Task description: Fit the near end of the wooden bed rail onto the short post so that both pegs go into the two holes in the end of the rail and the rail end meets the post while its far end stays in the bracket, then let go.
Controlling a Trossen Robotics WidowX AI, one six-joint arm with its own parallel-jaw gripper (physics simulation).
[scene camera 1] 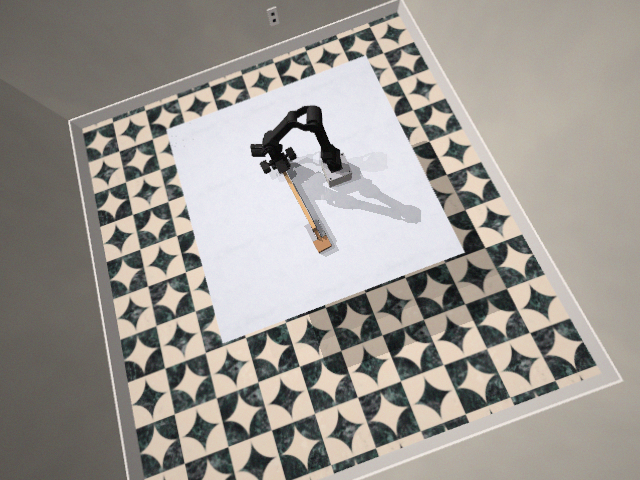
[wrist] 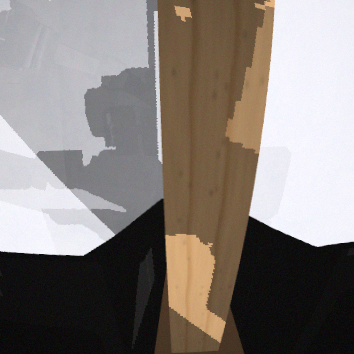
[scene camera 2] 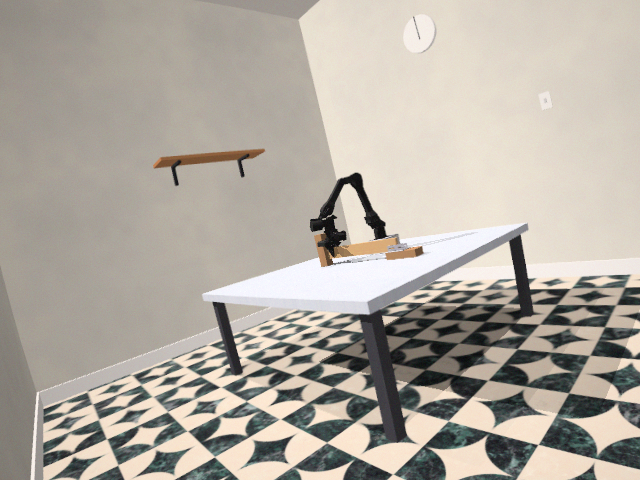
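Seen in the pictures: gripper, fingertip midpoint: (wrist: 187, 206) (scene camera 2: 334, 256); arm's base, link origin: (scene camera 1: 334, 165) (scene camera 2: 381, 238).
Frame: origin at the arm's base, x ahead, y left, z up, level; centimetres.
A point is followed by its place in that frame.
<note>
The wooden bed rail (scene camera 1: 300, 200) @[z 1.6, x 23.1, y 12.4 cm] (scene camera 2: 369, 248) @[z -1.6, x 24.4, y 13.0 cm] (wrist: 210, 125) lies lengthwise from my gripper to the bracket (scene camera 2: 397, 247) @[z -2.9, x 22.2, y 29.1 cm] on a low wooden block (scene camera 1: 322, 244) @[z -4.4, x 20.1, y 36.5 cm] (scene camera 2: 405, 254) @[z -6.3, x 24.2, y 34.5 cm]. Its far end is at the bracket. My gripper (scene camera 1: 283, 169) @[z -3.4, x 27.0, y -11.5 cm] (scene camera 2: 332, 251) @[z -3.4, x 27.0, y -11.5 cm] (wrist: 187, 206) @[z -3.4, x 27.0, y -11.5 cm] is shut on the rail close to its near end. The short wooden post (scene camera 2: 323, 252) @[z -0.1, x 30.2, y -16.6 cm] stands upright right beside the gripper in scene camera 2. In scene camera 1 the arm covers the post. The pegs and holes do not show, and I cannot tell whether the rail end touches the post.
The white table top (scene camera 1: 248, 268) @[z -8.0, x 61.2, y 34.6 cm] (scene camera 2: 289, 289) @[z -8.0, x 73.6, y 10.0 cm] carries the arm's grey base (scene camera 1: 338, 178) @[z -0.5, x 0.6, y 7.2 cm], to the right of the rail in scene camera 1. Arm shadows fall across the table and rail. A wooden wall shelf (scene camera 2: 209, 158) hangs on the wall, away from the table.
</note>
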